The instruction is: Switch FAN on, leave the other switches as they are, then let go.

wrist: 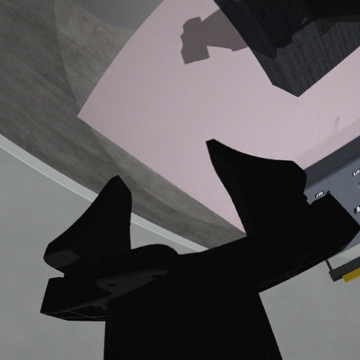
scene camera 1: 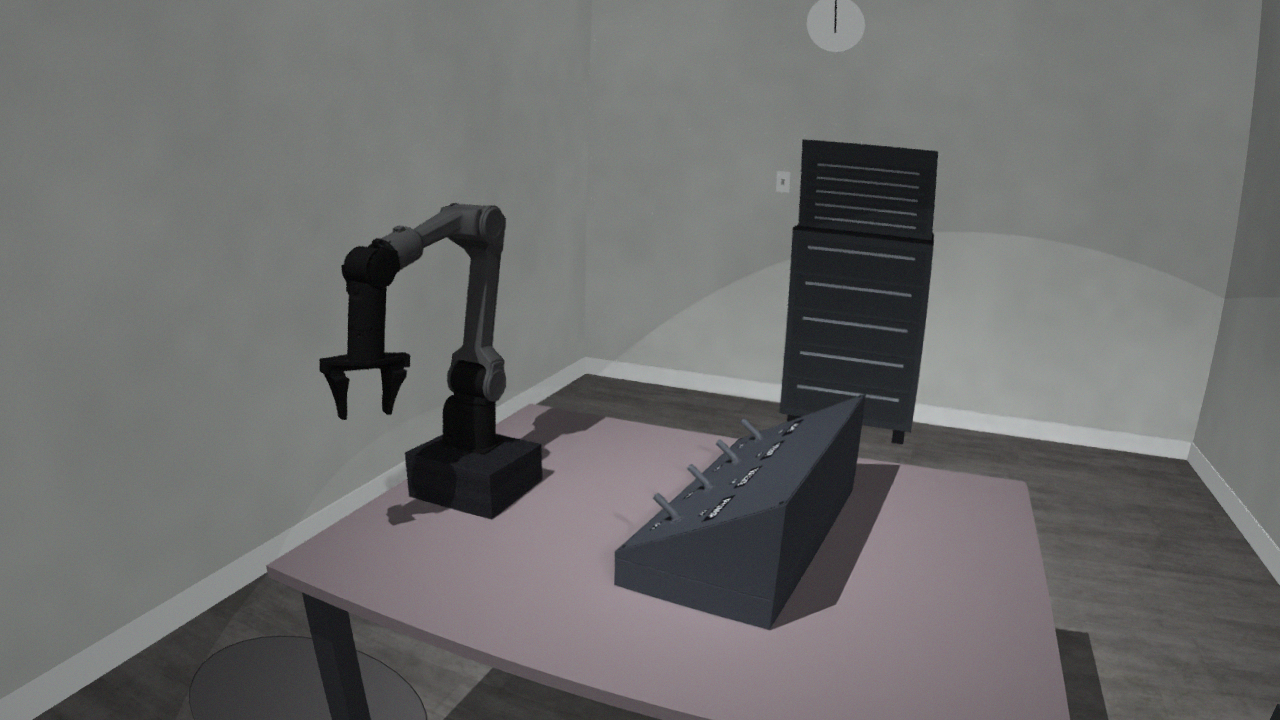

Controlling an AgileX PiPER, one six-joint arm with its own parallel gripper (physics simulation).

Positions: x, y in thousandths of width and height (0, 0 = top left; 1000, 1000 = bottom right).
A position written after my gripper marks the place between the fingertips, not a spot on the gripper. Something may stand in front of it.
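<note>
Scene camera 1 gives me my gripper (scene camera 1: 286, 577), and a sloped switch panel (scene camera 1: 577, 760) is visible there too. In the wrist view I can see my gripper again (wrist: 457, 468).
</note>
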